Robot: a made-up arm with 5 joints.
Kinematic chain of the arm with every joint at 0, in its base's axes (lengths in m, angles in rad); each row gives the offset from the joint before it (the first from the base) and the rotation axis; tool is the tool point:
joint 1: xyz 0 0 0.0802 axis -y
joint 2: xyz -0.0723 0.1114 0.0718 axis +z
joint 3: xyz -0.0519 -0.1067 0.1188 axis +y
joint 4: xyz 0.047 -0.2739 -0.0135 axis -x
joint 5: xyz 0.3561 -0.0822 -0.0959 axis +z
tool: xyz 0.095 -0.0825 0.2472
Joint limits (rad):
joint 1: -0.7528..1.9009
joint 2: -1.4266..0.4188
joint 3: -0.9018..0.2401
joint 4: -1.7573..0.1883
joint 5: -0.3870..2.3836
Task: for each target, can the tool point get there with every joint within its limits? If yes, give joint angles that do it. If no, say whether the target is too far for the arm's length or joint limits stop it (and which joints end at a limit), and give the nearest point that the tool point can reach.
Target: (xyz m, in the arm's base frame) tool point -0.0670 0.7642 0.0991
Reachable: no: joint limits stop it (at a limit: joint 1, joint 2, joint 3, joint 4) | nearest point -0.3335 -0.0192 0.3840 | short by 0.875 m
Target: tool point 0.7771 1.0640 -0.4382
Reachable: no: too far | nearest point 0.4969 -0.0196 -0.1065 | short by 1.167 m
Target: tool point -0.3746 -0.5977 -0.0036
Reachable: yes | joints 0.8458 -0.9833 -0.0888 -0.7874 0.1707
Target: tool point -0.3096 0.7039 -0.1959
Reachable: no: joint limits stop it (at a limit: joint 2, joint 3, joint 4, joint 5) | nearest point -0.5093 -0.0230 -0.3740 | short by 0.775 m
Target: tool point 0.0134 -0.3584 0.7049
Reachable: yes | joints 0.5876 0.0986 -0.4225 -0.1878 0.5505
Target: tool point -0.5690 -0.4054 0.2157
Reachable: yes | joints 0.6423 -1.0577 -0.4866 -1.3153 2.0396
